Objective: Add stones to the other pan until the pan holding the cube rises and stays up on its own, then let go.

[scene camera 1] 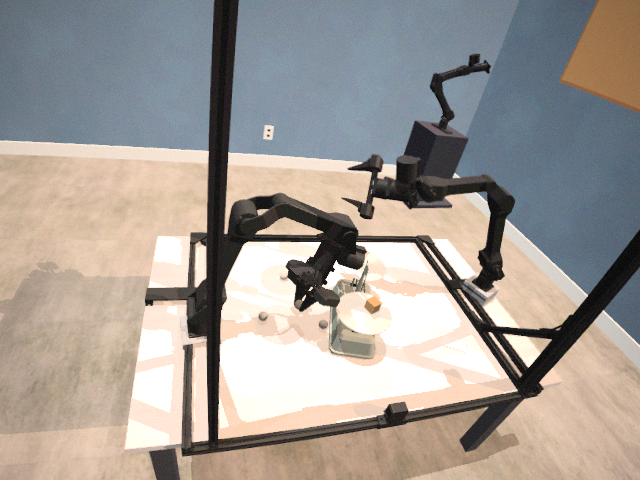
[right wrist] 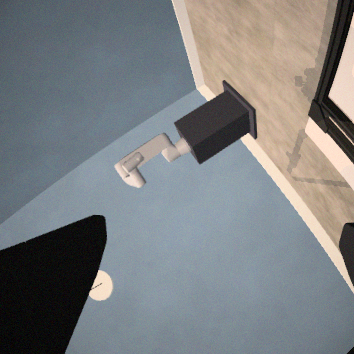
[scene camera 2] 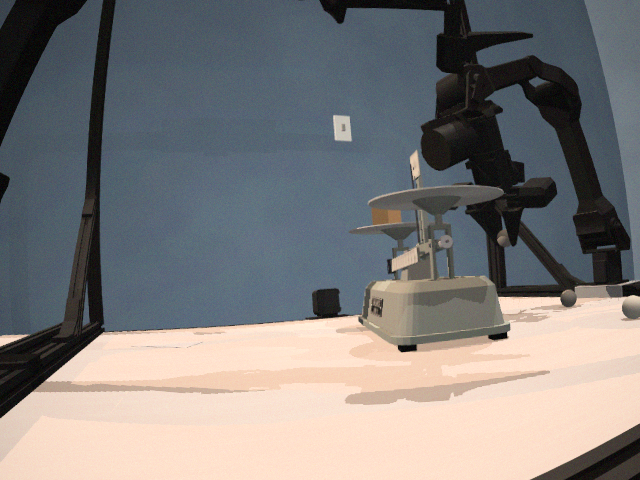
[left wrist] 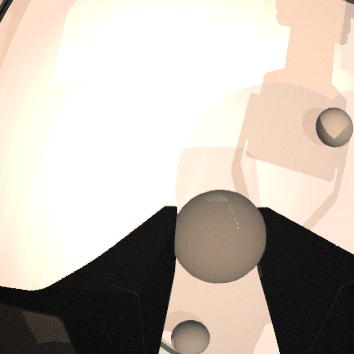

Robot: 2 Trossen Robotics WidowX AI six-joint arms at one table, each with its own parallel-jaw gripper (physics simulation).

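Pixels of known places: left gripper, fingertip midpoint: (scene camera 1: 297, 308) (scene camera 2: 506, 245) (left wrist: 215, 218); right gripper, fingertip midpoint: (scene camera 1: 344, 183) (right wrist: 230, 233); left arm's base, origin of the base link: (scene camera 1: 199, 327) (scene camera 2: 608, 283); right arm's base, origin of the base link: (scene camera 1: 482, 284).
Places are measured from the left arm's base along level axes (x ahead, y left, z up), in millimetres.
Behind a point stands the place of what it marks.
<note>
The orange cube (scene camera 1: 372, 304) {y -137, x 422, z 151 mm} (scene camera 2: 386, 215) {y -111, x 444, z 138 mm} sits on one pan (scene camera 1: 356, 316) {y -144, x 378, z 122 mm} (scene camera 2: 381, 228) {y -125, x 445, z 121 mm} of the balance scale (scene camera 1: 352, 345) {y -162, x 385, z 23 mm} (scene camera 2: 449, 310) {y 70, x 503, z 16 mm}. In scene camera 2 that pan stands lower than the other pan (scene camera 2: 436, 196) {y 60, x 500, z 133 mm}, whose top is seen edge-on. My left gripper (scene camera 1: 299, 305) {y -55, x 251, z 85 mm} (scene camera 2: 505, 240) {y -55, x 251, z 85 mm} (left wrist: 215, 218) {y -55, x 251, z 85 mm} is shut on a grey stone (scene camera 2: 503, 238) {y -46, x 267, z 95 mm} (left wrist: 220, 245) {y -52, x 255, z 110 mm}, held above the table beside the scale. Loose stones (scene camera 1: 263, 315) {y 8, x 179, z 4 mm} (scene camera 1: 323, 323) {y -55, x 344, z 3 mm} (scene camera 1: 283, 275) {y 169, x 287, z 1 mm} (scene camera 2: 568, 298) {y 22, x 193, z -7 mm} (scene camera 2: 631, 306) {y 182, x 306, z -5 mm} (left wrist: 334, 127) {y 11, x 185, z 5 mm} (left wrist: 190, 337) {y -49, x 341, z 4 mm} lie on the table. My right gripper (scene camera 1: 345, 183) {y 199, x 446, z 326 mm} (right wrist: 230, 233) {y 199, x 446, z 326 mm} is open and empty, high above the table's back edge.
A black frame (scene camera 1: 305, 432) {y -336, x 195, z -28 mm} borders the table, with a tall post (scene camera 1: 219, 155) {y -317, x -10, z 640 mm} at the left. The left forearm passes close to the scale's upright pointer (scene camera 2: 415, 165) {y -40, x 441, z 194 mm}. A dark pedestal (scene camera 1: 434, 149) (right wrist: 215, 125) with another small arm stands beyond the table.
</note>
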